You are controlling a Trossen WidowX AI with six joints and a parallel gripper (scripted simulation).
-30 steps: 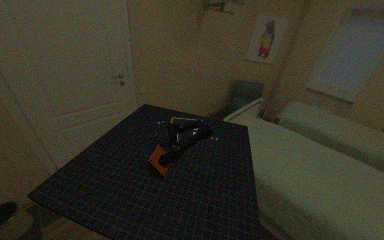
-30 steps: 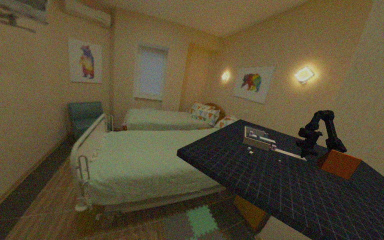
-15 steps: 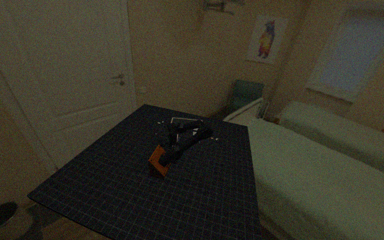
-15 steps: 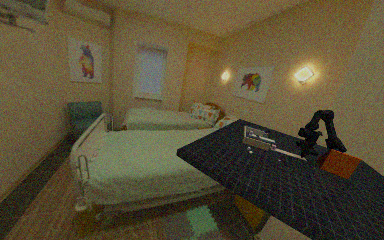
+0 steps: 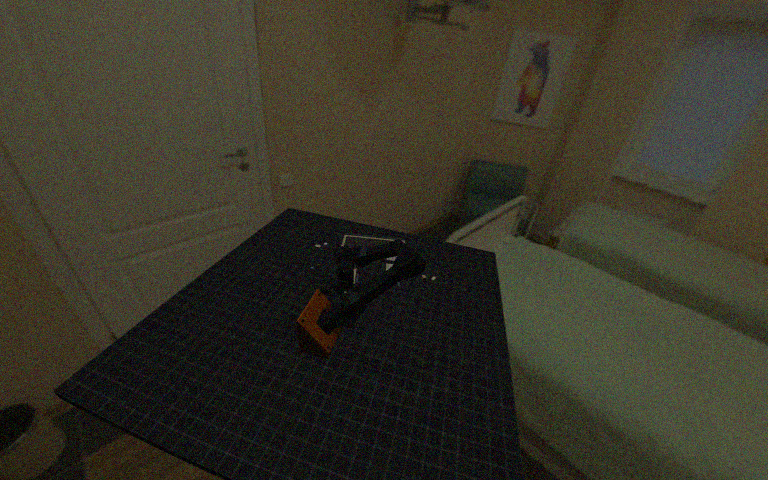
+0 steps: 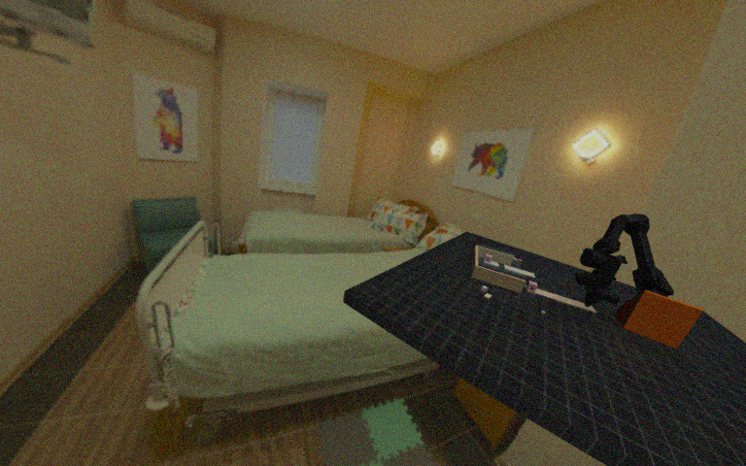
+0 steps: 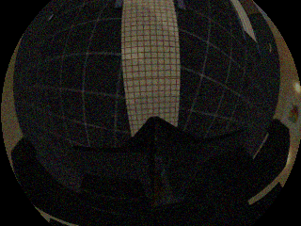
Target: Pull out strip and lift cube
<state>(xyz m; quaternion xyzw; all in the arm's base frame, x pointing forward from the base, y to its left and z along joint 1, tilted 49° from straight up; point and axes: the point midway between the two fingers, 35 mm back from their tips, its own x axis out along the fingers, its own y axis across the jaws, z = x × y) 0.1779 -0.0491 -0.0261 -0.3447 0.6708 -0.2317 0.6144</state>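
Now: the pale strip 10 cm ahead of my gripper tip and 2 cm to the left of it.
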